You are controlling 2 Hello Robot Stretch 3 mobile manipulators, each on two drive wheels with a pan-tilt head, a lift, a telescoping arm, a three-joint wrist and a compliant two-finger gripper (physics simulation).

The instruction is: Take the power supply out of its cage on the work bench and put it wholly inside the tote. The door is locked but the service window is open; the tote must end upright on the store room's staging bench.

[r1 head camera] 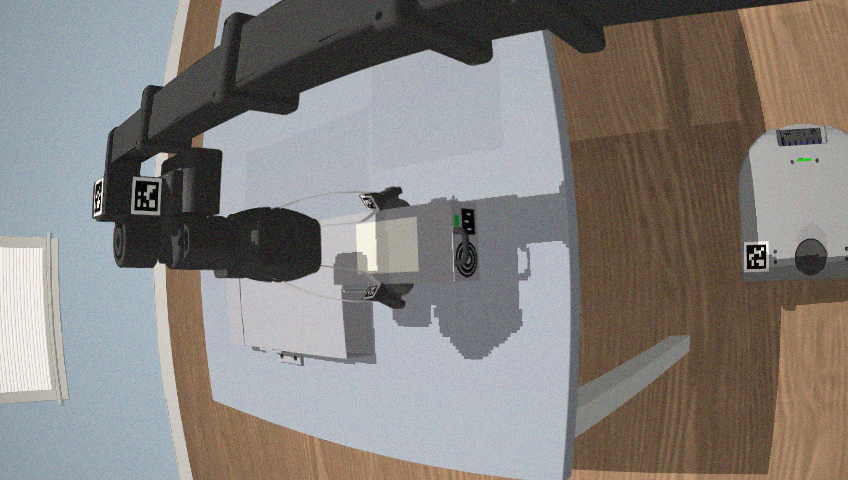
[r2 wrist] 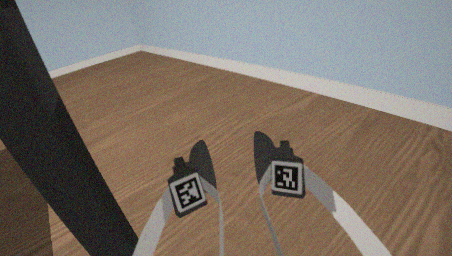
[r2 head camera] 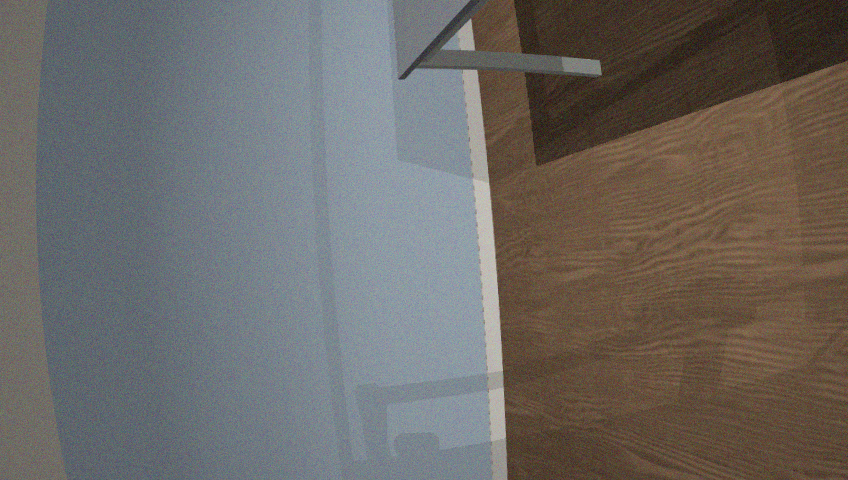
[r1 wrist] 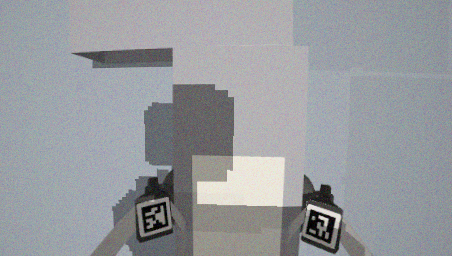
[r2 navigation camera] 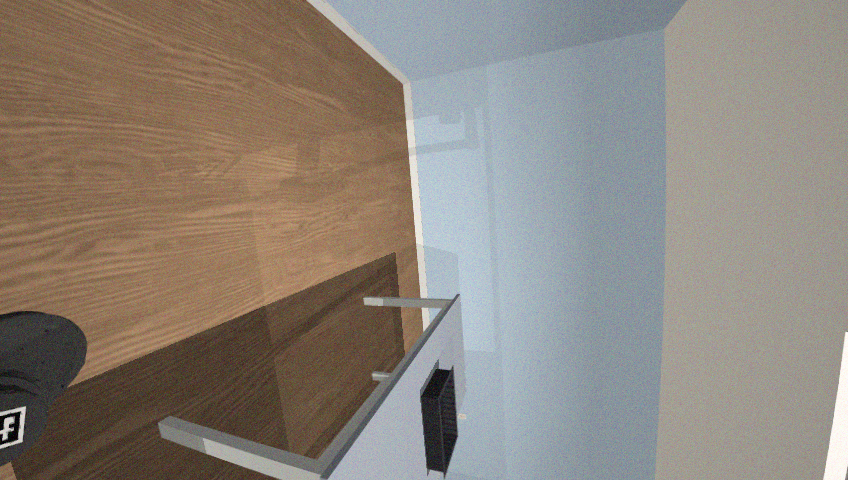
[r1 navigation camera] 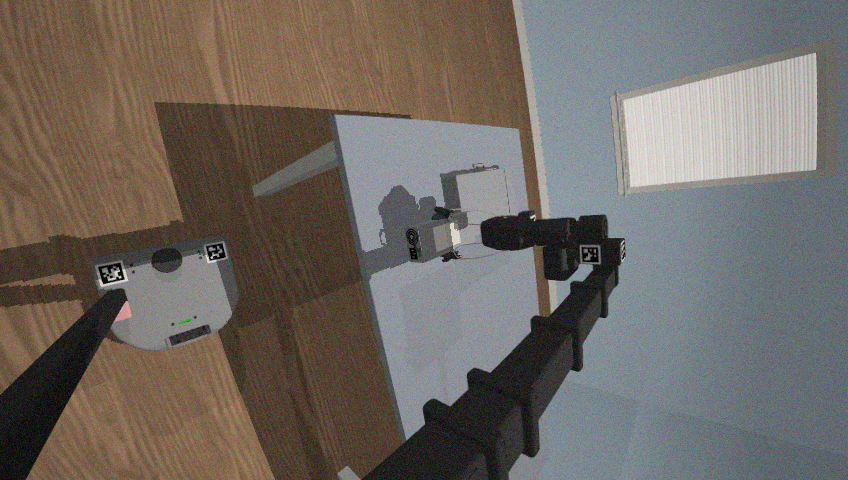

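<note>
In r1's head view the grey power supply (r1 head camera: 395,243) (r1 navigation camera: 443,234) (r1 wrist: 265,115) has a pale label on top and a fan and socket on one end. My r1 gripper (r1 head camera: 395,246) (r1 navigation camera: 447,233) (r1 wrist: 239,187) is shut on its sides and holds it a little above the work bench (r1 head camera: 476,410) (r1 navigation camera: 380,142). The pale cage (r1 head camera: 294,315) (r1 navigation camera: 482,190) (r1 wrist: 125,25) stands beside and partly behind it. The black tote (r2 navigation camera: 431,428) stands on the staging bench (r2 navigation camera: 386,440) (r2 head camera: 416,35) in r2's navigation view. My r2 gripper (r2 wrist: 232,160) is open over the floor, away from the tote.
r1's base (r1 head camera: 803,196) (r1 navigation camera: 172,291) stands beside the work bench. Its extended arm (r1 head camera: 321,59) (r1 navigation camera: 517,368) crosses above the bench. A white striped window panel (r1 head camera: 23,321) (r1 navigation camera: 720,118) is on the blue wall. The staging bench's leg (r2 head camera: 505,61) (r2 navigation camera: 238,446) reaches down to the wooden floor.
</note>
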